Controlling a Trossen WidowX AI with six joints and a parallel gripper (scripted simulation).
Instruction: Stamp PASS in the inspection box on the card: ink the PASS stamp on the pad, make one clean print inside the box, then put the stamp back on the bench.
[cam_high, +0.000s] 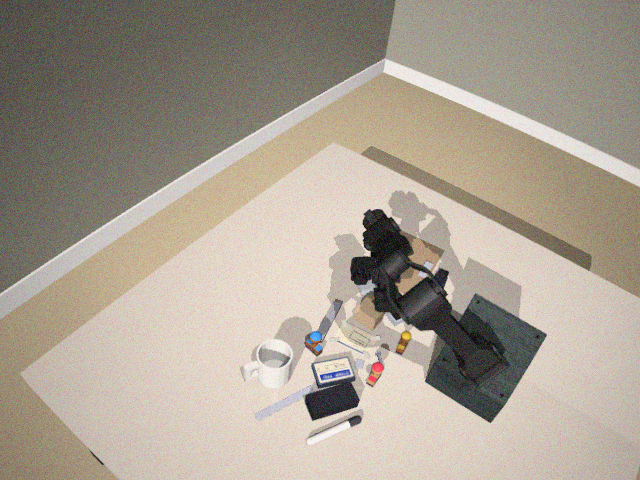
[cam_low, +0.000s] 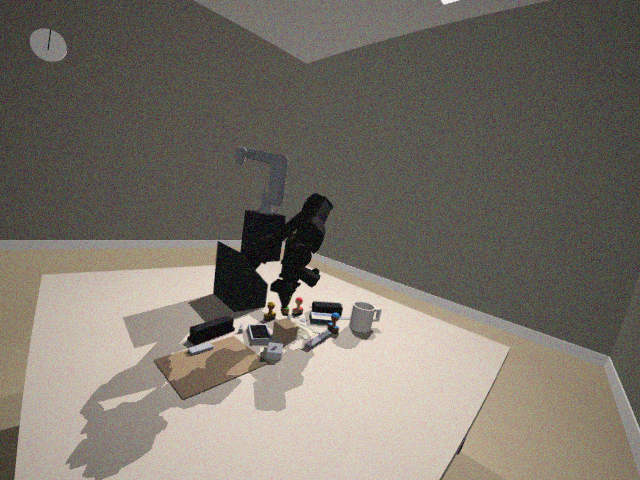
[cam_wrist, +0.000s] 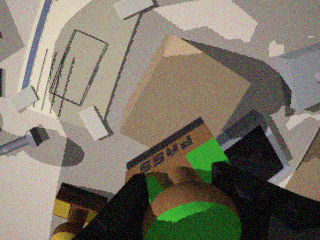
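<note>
The white card lies 10 cm below my gripper tip, 7 cm to the left of it and 2 cm ahead of it. From my gripper tip the other things lie so: cardboard box (7 cm below, 2 cm ahead); green stamp (right at my gripper tip); ink pad (9 cm below, 7 cm to the right, 3 cm behind).
</note>
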